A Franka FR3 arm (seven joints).
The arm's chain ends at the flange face. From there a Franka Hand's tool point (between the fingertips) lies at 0.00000 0.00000 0.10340 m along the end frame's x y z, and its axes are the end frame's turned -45 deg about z.
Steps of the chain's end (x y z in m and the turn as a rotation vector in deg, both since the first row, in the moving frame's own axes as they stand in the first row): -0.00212 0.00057 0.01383 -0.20 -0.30 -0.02; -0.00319 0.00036 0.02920 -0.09 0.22 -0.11; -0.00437 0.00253 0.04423 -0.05 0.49 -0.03; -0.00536 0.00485 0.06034 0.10 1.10 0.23; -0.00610 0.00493 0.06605 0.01 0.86 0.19; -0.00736 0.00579 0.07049 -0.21 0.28 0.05
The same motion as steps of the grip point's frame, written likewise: -0.00254 -0.00122 0.01383 0.07 -0.35 -0.02; -0.00234 -0.00161 0.02920 -0.22 0.09 -0.11; -0.00432 -0.00061 0.04423 -0.38 0.31 -0.03; -0.00569 0.00092 0.06032 -0.71 0.85 0.23; -0.00669 0.00026 0.06604 -0.60 0.62 0.19; -0.00921 -0.00048 0.07049 -0.35 0.05 0.05
